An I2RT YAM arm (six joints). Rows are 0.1 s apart.
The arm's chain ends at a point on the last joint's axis. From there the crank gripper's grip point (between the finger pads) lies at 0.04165 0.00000 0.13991 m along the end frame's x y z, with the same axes.
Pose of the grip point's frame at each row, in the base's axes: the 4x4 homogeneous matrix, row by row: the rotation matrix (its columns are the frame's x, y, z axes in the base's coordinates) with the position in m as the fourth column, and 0 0 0 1 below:
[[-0.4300 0.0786 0.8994 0.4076], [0.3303 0.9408 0.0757 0.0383], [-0.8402 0.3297 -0.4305 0.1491], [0 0 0 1]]
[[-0.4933 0.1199 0.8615 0.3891], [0.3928 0.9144 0.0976 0.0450], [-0.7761 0.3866 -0.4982 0.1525], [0 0 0 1]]
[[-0.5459 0.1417 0.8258 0.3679], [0.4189 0.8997 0.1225 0.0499], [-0.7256 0.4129 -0.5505 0.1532], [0 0 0 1]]
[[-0.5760 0.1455 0.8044 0.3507], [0.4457 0.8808 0.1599 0.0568], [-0.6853 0.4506 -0.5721 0.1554], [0 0 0 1]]
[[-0.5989 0.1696 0.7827 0.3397], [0.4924 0.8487 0.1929 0.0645], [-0.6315 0.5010 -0.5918 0.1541], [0 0 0 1]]
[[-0.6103 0.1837 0.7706 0.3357], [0.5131 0.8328 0.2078 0.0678], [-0.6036 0.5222 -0.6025 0.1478], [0 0 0 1]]
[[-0.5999 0.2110 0.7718 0.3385], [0.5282 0.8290 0.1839 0.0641], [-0.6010 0.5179 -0.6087 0.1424], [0 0 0 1]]
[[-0.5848 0.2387 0.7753 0.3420], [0.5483 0.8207 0.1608 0.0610], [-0.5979 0.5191 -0.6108 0.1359], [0 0 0 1]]
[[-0.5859 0.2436 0.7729 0.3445], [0.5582 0.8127 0.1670 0.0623], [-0.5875 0.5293 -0.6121 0.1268], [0 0 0 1]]
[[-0.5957 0.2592 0.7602 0.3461], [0.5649 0.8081 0.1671 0.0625], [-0.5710 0.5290 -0.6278 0.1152], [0 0 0 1]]
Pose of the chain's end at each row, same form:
[[-0.4300 0.0786 0.8994 0.2997], [0.3303 0.9408 0.0757 0.0140], [-0.8402 0.3297 -0.4305 0.2443], [0 0 0 1]]
[[-0.4933 0.1199 0.8615 0.2891], [0.3928 0.9144 0.0976 0.0150], [-0.7761 0.3866 -0.4982 0.2545], [0 0 0 1]]
[[-0.5459 0.1417 0.8258 0.2751], [0.4189 0.8997 0.1225 0.0153], [-0.7256 0.4129 -0.5505 0.2604], [0 0 0 1]]
[[-0.5760 0.1455 0.8044 0.2621], [0.4457 0.8808 0.1599 0.0159], [-0.6853 0.4506 -0.5721 0.2640], [0 0 0 1]]
[[-0.5989 0.1696 0.7827 0.2551], [0.4924 0.8487 0.1929 0.0170], [-0.6315 0.5010 -0.5918 0.2632], [0 0 0 1]]
[[-0.6103 0.1837 0.7706 0.2533], [0.5131 0.8328 0.2078 0.0174], [-0.6036 0.5222 -0.6025 0.2572], [0 0 0 1]]
[[-0.5999 0.2110 0.7718 0.2555], [0.5282 0.8290 0.1839 0.0164], [-0.6010 0.5179 -0.6087 0.2526], [0 0 0 1]]
[[-0.5848 0.2387 0.7753 0.2579], [0.5483 0.8207 0.1608 0.0157], [-0.5979 0.5191 -0.6108 0.2463], [0 0 0 1]]
[[-0.5859 0.2436 0.7729 0.2608], [0.5582 0.8127 0.1670 0.0157], [-0.5875 0.5293 -0.6121 0.2369], [0 0 0 1]]
[[-0.5957 0.2592 0.7602 0.2646], [0.5649 0.8081 0.1671 0.0156], [-0.5710 0.5290 -0.6278 0.2268], [0 0 0 1]]

